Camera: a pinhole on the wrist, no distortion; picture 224 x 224 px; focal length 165.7 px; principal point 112.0 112.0 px. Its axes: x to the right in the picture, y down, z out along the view. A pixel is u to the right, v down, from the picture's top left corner.
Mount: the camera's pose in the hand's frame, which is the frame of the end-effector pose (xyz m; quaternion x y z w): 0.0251 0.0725 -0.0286 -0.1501 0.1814 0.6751 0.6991
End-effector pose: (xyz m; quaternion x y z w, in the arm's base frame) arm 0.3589 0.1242 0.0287 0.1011 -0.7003 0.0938 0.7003
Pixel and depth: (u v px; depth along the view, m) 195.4 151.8 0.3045
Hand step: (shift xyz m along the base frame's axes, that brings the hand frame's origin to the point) -0.2639 0.2897 -0.0256
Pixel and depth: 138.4 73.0 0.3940
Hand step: -0.3615 0.2114 0.1419
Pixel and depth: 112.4 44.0 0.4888
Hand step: -0.4613 0.1649 0.2527
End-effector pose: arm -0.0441 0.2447 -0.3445 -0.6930 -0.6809 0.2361 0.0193
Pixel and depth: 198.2 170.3 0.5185
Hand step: 0.4130 -0.2518 -0.4365
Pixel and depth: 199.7 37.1 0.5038
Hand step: 0.3810 0.1473 -0.5269
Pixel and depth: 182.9 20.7 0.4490
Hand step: 0.2998 0.1729 -0.4857
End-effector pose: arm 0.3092 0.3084 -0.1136 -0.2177 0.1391 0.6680 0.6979
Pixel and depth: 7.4 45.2 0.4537
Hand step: -0.0488 0.4402 0.3217
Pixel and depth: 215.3 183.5 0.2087
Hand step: -0.2983 0.0083 0.0783
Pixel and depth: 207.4 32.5 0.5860
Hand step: -0.6306 0.4682 0.0443
